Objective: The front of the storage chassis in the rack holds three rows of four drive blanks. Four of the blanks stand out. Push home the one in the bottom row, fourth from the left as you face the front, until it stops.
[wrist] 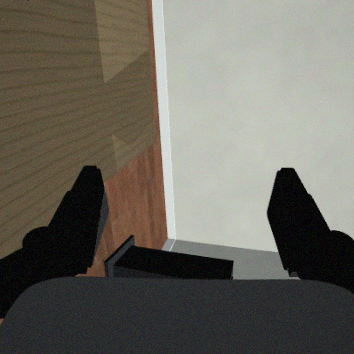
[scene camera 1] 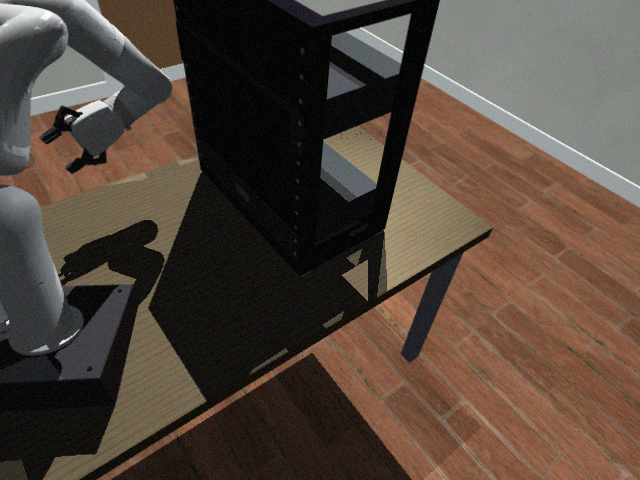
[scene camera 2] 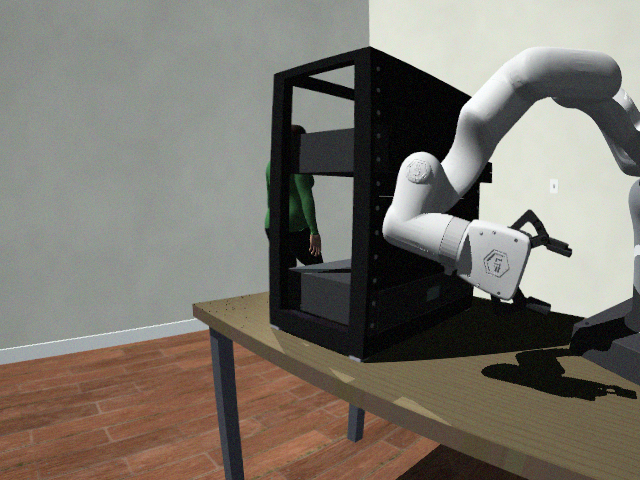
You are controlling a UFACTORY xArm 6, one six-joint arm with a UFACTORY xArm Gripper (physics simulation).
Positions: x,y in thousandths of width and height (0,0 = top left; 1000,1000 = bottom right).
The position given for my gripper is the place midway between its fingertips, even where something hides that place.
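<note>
Black rack (scene camera 1: 415,189), (scene camera 2: 604,614); out of frame in the wrist view. My gripper (scene camera 1: 87,326), (scene camera 2: 877,589), (wrist: 530,535).
</note>
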